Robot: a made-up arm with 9 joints. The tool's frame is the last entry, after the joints.
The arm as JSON. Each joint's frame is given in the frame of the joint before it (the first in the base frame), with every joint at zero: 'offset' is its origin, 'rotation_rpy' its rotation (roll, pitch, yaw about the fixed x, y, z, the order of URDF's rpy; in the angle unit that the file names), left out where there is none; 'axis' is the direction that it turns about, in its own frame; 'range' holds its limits. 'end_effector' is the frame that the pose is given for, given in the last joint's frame.
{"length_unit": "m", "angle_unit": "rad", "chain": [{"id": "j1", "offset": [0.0, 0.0, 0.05], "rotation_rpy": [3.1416, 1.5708, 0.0], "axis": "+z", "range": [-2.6, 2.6]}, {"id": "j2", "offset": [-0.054, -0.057, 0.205], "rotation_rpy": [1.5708, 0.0, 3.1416], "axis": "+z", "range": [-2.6, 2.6]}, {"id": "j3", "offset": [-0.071, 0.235, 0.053], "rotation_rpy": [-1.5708, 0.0, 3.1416], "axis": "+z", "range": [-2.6, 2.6]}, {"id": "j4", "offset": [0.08, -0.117, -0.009], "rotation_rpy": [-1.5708, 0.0, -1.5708], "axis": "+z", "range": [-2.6, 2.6]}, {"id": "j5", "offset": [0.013, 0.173, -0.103], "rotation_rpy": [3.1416, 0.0, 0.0], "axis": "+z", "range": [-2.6, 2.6]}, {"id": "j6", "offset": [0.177, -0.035, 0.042], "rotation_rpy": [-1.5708, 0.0, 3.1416], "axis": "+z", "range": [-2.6, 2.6]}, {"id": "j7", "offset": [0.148, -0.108, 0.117], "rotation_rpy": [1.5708, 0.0, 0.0], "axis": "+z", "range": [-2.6, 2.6]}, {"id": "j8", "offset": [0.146, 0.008, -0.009], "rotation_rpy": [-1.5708, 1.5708, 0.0], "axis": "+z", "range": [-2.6, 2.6]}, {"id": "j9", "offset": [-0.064, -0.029, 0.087], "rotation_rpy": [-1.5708, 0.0, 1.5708], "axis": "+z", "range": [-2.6, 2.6]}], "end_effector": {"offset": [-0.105, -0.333, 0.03], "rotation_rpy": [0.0, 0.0, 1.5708]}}
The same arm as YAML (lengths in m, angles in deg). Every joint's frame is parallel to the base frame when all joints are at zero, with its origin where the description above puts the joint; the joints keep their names.
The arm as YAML. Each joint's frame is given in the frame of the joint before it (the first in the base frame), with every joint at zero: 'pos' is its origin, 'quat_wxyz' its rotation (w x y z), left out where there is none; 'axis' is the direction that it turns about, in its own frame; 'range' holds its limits. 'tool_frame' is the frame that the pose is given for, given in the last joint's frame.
length_unit: m
angle_unit: deg
joints:
  - joint: j1
    pos: [0.0, 0.0, 0.05]
    axis: [-1.0, 0.0, 0.0]
    range: [-148.97, 148.97]
  - joint: j2
    pos: [-0.205, 0.057, 0.054]
    axis: [0.0, -1.0, 0.0]
    range: [-148.97, 148.97]
  - joint: j3
    pos: [-0.235, -0.053, -0.071]
    axis: [1.0, 0.0, 0.0]
    range: [-148.97, 148.97]
  - joint: j4
    pos: [-0.009, -0.117, -0.08]
    axis: [0.0, 0.0, -1.0]
    range: [-148.97, 148.97]
  - joint: j5
    pos: [-0.173, -0.013, 0.103]
    axis: [0.0, 0.0, 1.0]
    range: [-148.97, 148.97]
  - joint: j6
    pos: [-0.035, -0.177, 0.042]
    axis: [-1.0, 0.0, 0.0]
    range: [-148.97, 148.97]
  - joint: j7
    pos: [-0.117, 0.148, 0.108]
    axis: [0.0, 0.0, 1.0]
    range: [-148.97, 148.97]
  - joint: j8
    pos: [-0.008, 0.146, -0.009]
    axis: [-1.0, 0.0, 0.0]
    range: [-148.97, 148.97]
  - joint: j9
    pos: [-0.087, 0.029, 0.064]
    axis: [0.0, 0.0, 1.0]
    range: [-148.97, 148.97]
tool_frame:
  pos: [-0.333, 0.105, 0.03]
  quat_wxyz: [1.0, -0.000009, -0.000002, 0.000007]

